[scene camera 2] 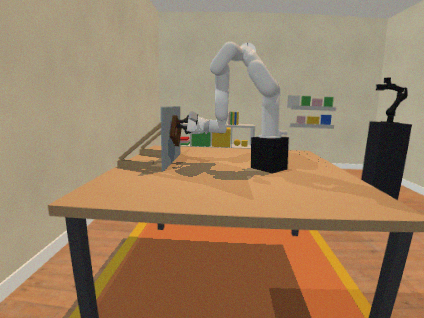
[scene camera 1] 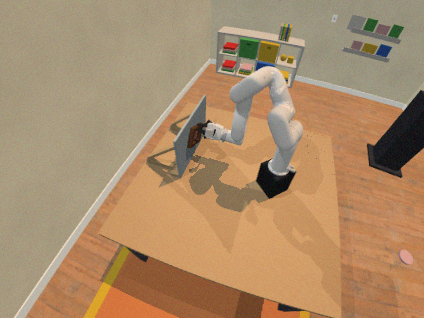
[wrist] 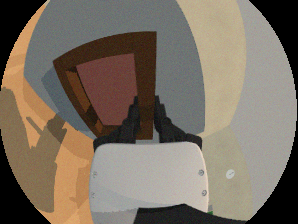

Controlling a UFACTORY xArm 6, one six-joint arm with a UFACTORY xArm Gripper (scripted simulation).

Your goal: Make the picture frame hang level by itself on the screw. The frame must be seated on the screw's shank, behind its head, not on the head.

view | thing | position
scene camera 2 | board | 169, 152
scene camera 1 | board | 183, 154
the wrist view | my gripper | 146, 103
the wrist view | brown picture frame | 101, 90
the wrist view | board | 179, 79
